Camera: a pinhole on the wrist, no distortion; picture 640 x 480 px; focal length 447.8 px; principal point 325.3 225.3 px. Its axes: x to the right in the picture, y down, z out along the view. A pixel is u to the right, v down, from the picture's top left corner.
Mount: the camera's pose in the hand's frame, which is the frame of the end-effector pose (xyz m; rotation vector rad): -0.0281 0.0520 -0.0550 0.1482 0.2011 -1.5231
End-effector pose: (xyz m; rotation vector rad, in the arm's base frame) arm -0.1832 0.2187 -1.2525 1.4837 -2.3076 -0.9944
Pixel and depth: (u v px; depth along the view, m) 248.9 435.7 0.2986
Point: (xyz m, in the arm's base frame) -0.3956 0.2259 -1.4272
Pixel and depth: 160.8 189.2 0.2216
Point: -0.3159 0.3504 -1.3271
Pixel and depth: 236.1 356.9 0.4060
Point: -0.4484 0.2897 -1.5048
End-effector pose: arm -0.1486 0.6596 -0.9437 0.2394 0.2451 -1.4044
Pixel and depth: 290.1 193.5 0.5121
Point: -0.1664 0.5596 -0.4981
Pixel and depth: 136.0 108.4 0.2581
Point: -0.0587 0.6897 -0.7023
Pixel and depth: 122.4 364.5 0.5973
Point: 0.0823 0.3490 -0.4392
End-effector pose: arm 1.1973 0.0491 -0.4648 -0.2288 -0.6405 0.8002
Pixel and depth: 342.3 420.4 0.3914
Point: 1.1093 0.1212 -0.1259
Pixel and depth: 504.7 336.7 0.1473
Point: 1.1819 0.0327 -0.3835
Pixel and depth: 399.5 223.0 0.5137
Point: 1.0176 -0.0748 -0.0705
